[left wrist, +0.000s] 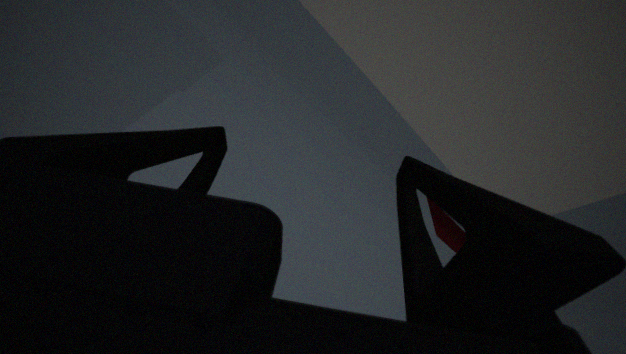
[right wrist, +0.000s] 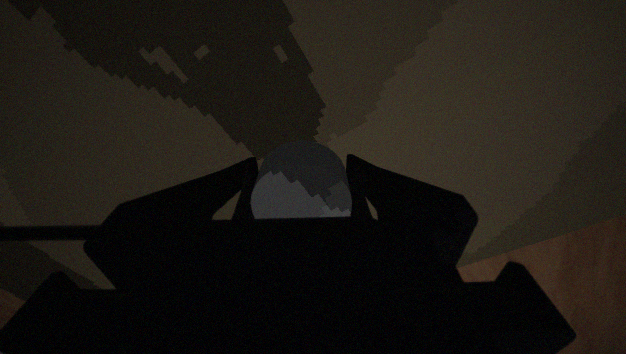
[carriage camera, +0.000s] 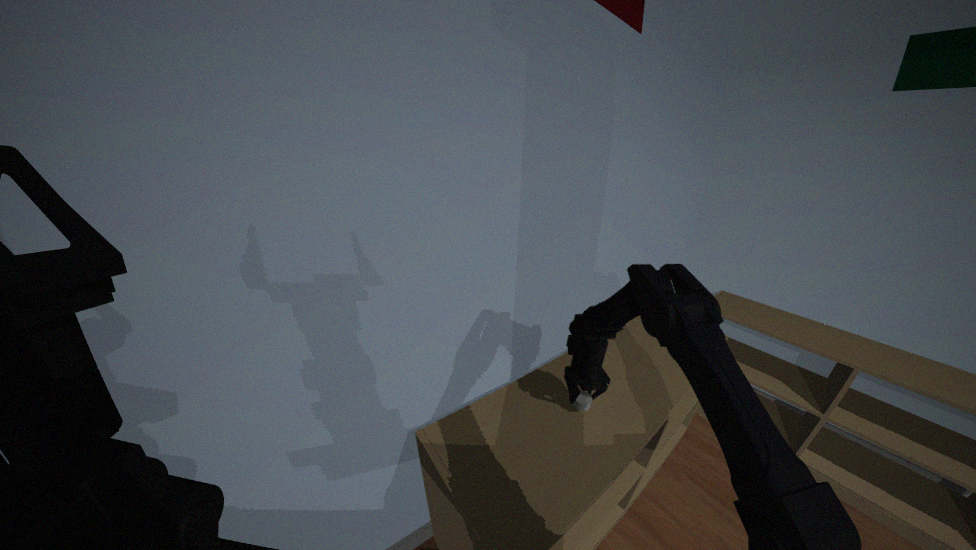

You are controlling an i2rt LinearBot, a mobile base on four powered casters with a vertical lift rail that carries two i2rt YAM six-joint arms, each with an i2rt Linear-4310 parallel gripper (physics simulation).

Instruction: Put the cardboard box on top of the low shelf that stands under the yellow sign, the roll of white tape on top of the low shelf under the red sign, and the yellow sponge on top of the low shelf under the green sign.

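Places are measured from the left arm's base along level axes (x right, y ahead, z up), in centimetres.
Where they show: left gripper, fingertip midpoint: (left wrist: 312, 151); right gripper, fingertip midpoint: (right wrist: 302, 165) (carriage camera: 579, 401).
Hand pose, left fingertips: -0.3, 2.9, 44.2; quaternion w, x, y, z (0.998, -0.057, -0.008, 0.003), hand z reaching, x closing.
Observation:
After its pixels a point has its place, as x, y, z.
My right gripper (carriage camera: 584, 394) @[56.7, 46.7, -16.3] (right wrist: 302, 165) @[56.7, 46.7, -16.3] is shut on the roll of white tape (carriage camera: 582, 401) @[56.3, 44.3, -13.8] (right wrist: 300, 192) @[56.7, 46.7, -13.9], which shows grey-white between the fingers. It is over the wooden top of the low shelf (carriage camera: 546, 437) @[46.2, 37.2, -18.7] (right wrist: 475, 125) @[66.8, 49.2, -18.7] near the red sign (carriage camera: 628, 12) @[69.5, 83.5, 88.1]; the height between tape and top is hard to tell. My left gripper (left wrist: 312, 151) @[-0.3, 2.9, 44.2] is open and empty, raised at the left in the carriage camera. The red sign also shows through a finger in the left wrist view (left wrist: 446, 227) @[54.0, 71.7, 95.3]. The green sign (carriage camera: 939, 60) @[201.2, 90.7, 95.2] is at the upper right. The box, sponge and yellow sign do not show.
A second low shelf (carriage camera: 846, 355) @[177.5, 65.3, -18.7] with open compartments stands at the right under the green sign, close to the first one's far corner. The wall (carriage camera: 341, 170) @[7.1, 36.4, 41.6] rises behind both. Brown wooden floor (carriage camera: 672, 485) @[112.6, 56.6, -79.7] (right wrist: 575, 265) @[195.2, -37.3, -79.7] lies in front of them. Arm shadows fall on the wall and shelf top.

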